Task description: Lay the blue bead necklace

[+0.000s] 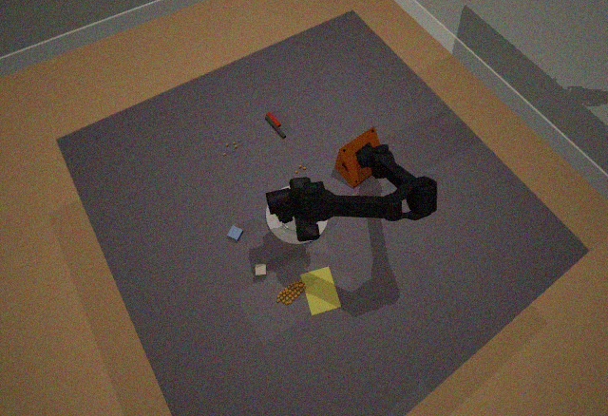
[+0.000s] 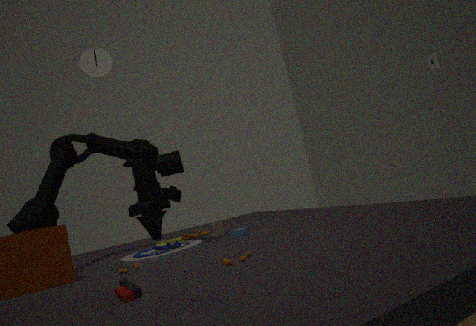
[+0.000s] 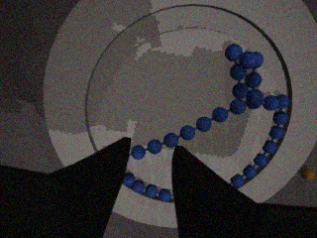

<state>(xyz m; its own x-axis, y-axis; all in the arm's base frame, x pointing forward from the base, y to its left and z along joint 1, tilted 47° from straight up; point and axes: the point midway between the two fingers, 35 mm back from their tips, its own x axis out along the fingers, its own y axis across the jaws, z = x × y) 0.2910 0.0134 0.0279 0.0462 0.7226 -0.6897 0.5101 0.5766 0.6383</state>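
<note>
Now: the round white bead board 30 mm to the right of my gripper tip and 30 mm below it. Also, from my gripper tip: cream cube: 200 mm ahead, 50 mm to the left, 20 mm below; then yellow sheet: 90 mm ahead, 200 mm to the left, 30 mm below; then light blue cube: 190 mm ahead, 100 mm to the right, 30 mm below.
</note>
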